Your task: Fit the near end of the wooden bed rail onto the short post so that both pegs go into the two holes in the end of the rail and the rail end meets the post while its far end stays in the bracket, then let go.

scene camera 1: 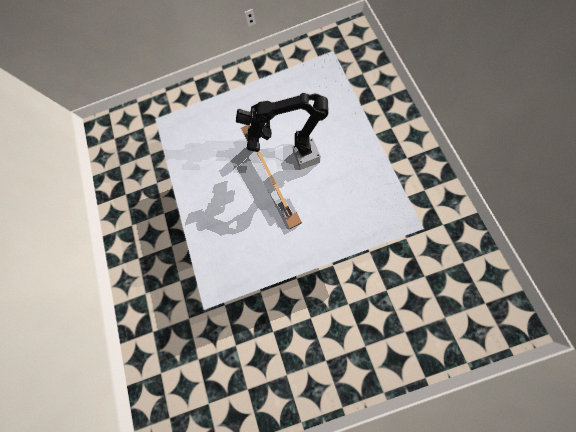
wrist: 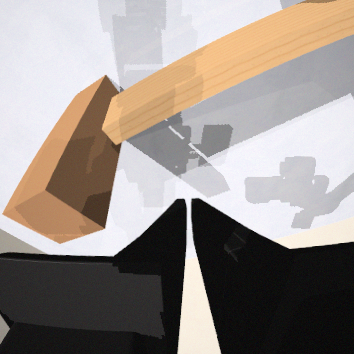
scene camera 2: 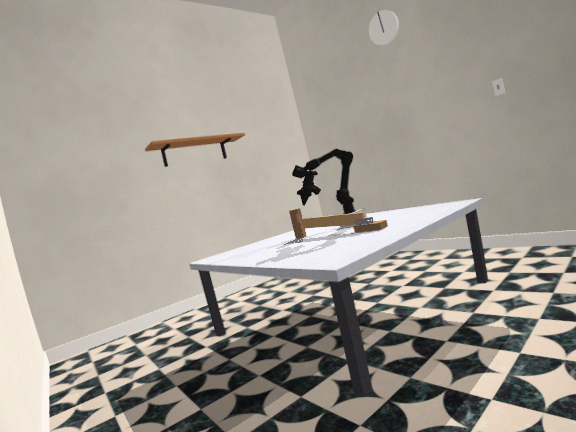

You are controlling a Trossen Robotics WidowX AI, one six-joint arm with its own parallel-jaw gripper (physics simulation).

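Places are measured from the arm's base along level axes (x ahead, y up, z right), in metres.
Pixels of known places: gripper, fingertip midpoint: [wrist: 187, 206] [scene camera 2: 303, 205]; arm's base at its link origin: [scene camera 1: 305, 150] [scene camera 2: 349, 212].
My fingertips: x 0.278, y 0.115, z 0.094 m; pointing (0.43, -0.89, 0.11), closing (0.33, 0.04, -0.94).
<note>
For each thing: its top centre in the pictures, then the offset to it from my fingertips. "pt": a spot on its surface instead. Level surfaces: height alone.
- wooden bed rail at its top centre: [scene camera 2: 329, 214] [scene camera 1: 268, 171] dx -0.036, dy -0.079, dz -0.161 m
- upright brown post at a spot on its surface: [wrist: 82, 165] pt dx -0.010, dy -0.049, dz +0.071 m
- brown block at its top centre: [scene camera 2: 369, 222] [scene camera 1: 289, 212] dx -0.070, dy -0.159, dz -0.406 m
- white table at its surface level: dy -0.194 m
The wooden bed rail [scene camera 1: 271, 179] [scene camera 2: 330, 220] [wrist: 200, 70] runs level above the table. Its near end lies against or very close to the side of the upright brown post [scene camera 1: 245, 131] [scene camera 2: 298, 224] [wrist: 82, 165]; no peg or hole shows, and I cannot tell whether a thin gap remains. Its far end sits at the grey bracket [scene camera 1: 287, 209] [scene camera 2: 368, 220] by a brown block [scene camera 1: 294, 220] [scene camera 2: 371, 227]. My gripper [scene camera 1: 253, 148] [scene camera 2: 304, 203] [wrist: 187, 206] is shut and empty, pointing down above the rail's near end, apart from rail and post in the wrist view.
The white table [scene camera 1: 350, 190] [scene camera 2: 280, 260] carries these parts. The arm's grey base [scene camera 1: 306, 159] stands to the right of the rail in scene camera 1. A wall shelf [scene camera 2: 195, 141] hangs on the wall behind, away from the table.
</note>
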